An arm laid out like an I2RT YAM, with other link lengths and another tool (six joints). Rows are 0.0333 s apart.
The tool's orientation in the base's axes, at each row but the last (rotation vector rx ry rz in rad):
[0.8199 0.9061 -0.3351]
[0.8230 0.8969 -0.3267]
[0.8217 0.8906 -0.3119]
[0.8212 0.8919 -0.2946]
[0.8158 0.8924 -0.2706]
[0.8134 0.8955 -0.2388]
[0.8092 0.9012 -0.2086]
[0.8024 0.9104 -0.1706]
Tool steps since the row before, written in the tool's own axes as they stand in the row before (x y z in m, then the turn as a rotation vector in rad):
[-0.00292 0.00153 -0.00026 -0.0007 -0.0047 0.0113]
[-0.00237 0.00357 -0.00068 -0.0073 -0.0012 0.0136]
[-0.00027 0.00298 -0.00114 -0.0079 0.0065 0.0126]
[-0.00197 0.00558 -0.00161 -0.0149 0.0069 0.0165]
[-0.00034 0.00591 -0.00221 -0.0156 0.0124 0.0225]
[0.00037 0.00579 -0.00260 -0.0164 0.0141 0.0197]
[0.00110 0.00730 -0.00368 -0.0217 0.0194 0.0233]
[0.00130 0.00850 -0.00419 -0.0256 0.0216 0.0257]
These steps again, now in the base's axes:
[-0.00099 0.00099 0.00299 0.0032 -0.0116 0.0022]
[0.00023 0.00268 0.00341 0.0025 -0.0115 0.0100]
[0.00085 0.00280 0.00130 0.0059 -0.0058 0.0140]
[0.00091 0.00472 0.00381 0.0041 -0.0090 0.0211]
[0.00161 0.00556 0.00253 0.0100 -0.0098 0.0266]
[0.00158 0.00587 0.00185 0.0087 -0.0067 0.0271]
[0.00193 0.00782 0.00178 0.0102 -0.0064 0.0353]
[0.00198 0.00910 0.00220 0.0103 -0.0073 0.0403]

